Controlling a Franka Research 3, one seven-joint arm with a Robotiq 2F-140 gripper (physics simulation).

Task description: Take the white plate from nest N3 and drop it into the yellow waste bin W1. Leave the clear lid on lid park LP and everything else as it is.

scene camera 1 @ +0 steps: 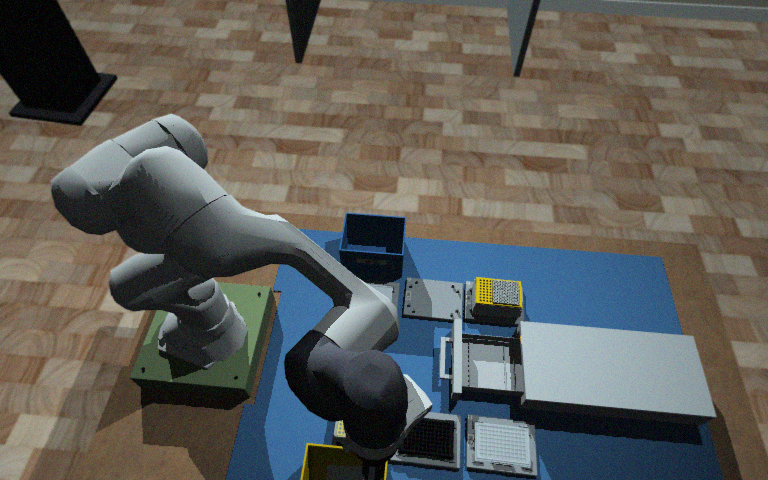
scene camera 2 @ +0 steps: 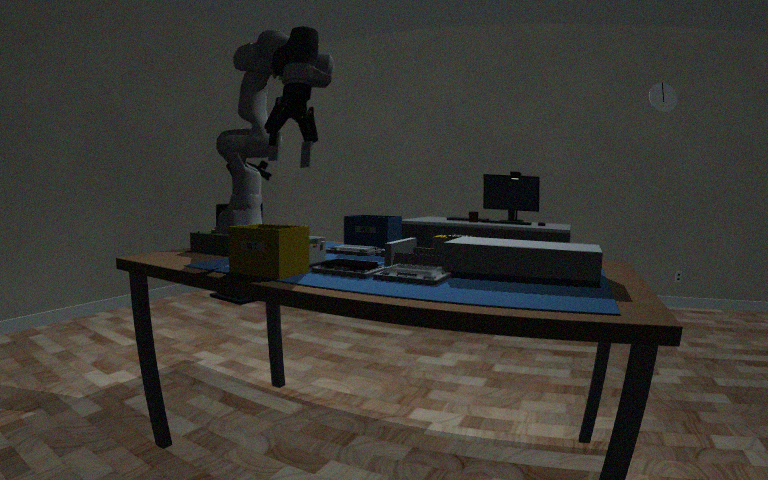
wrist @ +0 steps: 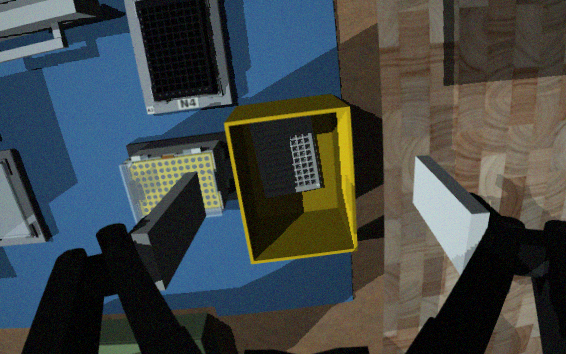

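Observation:
The white plate (wrist: 305,162) lies inside the yellow waste bin W1 (wrist: 241,200) (scene camera 2: 269,250) (scene camera 1: 317,455), partly in shadow, with its grid of wells facing up. My gripper (wrist: 306,187) (scene camera 2: 289,160) is open and empty, high above the bin, its fingers wide apart. In scene camera 1 the arm hides most of the gripper. A flat, pale, clear-looking piece (scene camera 1: 388,290) (wrist: 12,200) sits on a holder, seemingly the lid on its park; its label is not readable. A bare nest (scene camera 1: 433,300) stands beside it; whether it is N3 cannot be read.
A black plate (scene camera 1: 427,438) (wrist: 177,50) sits in nest N4, beside another white plate (scene camera 1: 502,444). A yellow tip rack (wrist: 175,165) stands close beside the bin. A blue bin (scene camera 1: 372,263) (scene camera 2: 372,229), a yellow-topped box (scene camera 1: 497,300) and a white cabinet (scene camera 1: 614,367) with its drawer open stand farther off.

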